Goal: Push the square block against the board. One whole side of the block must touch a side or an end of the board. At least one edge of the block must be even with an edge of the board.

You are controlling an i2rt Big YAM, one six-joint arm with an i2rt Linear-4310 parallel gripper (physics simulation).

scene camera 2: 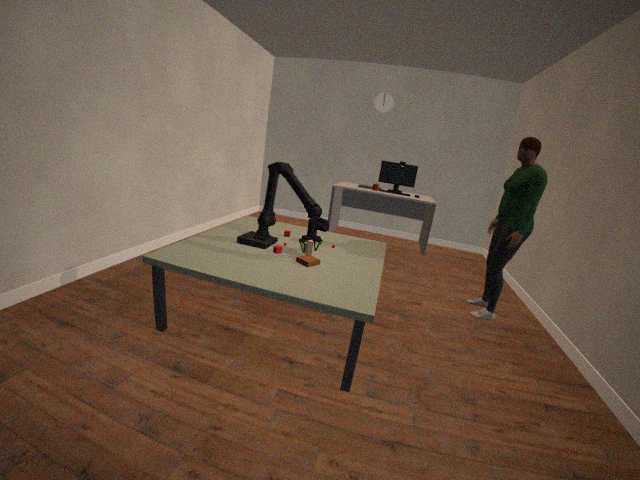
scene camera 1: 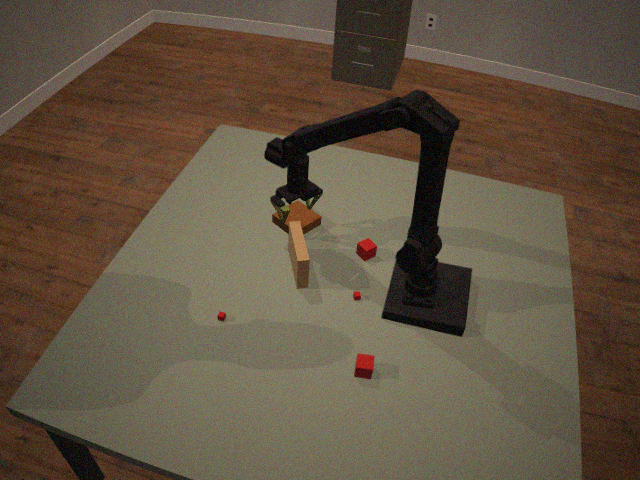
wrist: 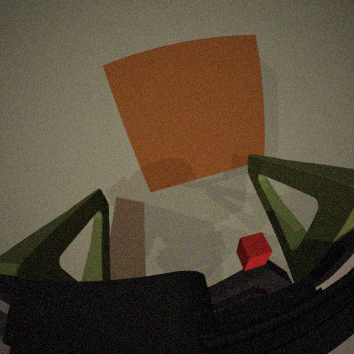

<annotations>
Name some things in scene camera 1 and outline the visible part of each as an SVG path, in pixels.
The gripper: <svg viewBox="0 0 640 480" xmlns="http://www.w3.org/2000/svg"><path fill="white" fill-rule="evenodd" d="M308 175L303 178L294 179L287 173L287 184L277 188L276 195L270 197L270 202L283 223L286 222L290 208L285 205L285 202L281 200L282 198L285 198L288 204L292 204L293 201L300 198L306 201L307 208L311 210L323 195L323 190L308 180Z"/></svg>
A square block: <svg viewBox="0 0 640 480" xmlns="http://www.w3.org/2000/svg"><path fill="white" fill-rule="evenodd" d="M272 214L272 222L288 234L289 222L300 221L303 235L321 225L321 216L313 210L309 210L306 205L298 200L287 206L290 208L290 212L285 223L280 220L277 212Z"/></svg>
A light wooden board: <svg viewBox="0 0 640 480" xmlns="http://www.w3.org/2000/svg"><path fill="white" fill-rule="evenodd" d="M289 222L288 250L297 289L308 288L310 259L300 221Z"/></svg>
</annotations>
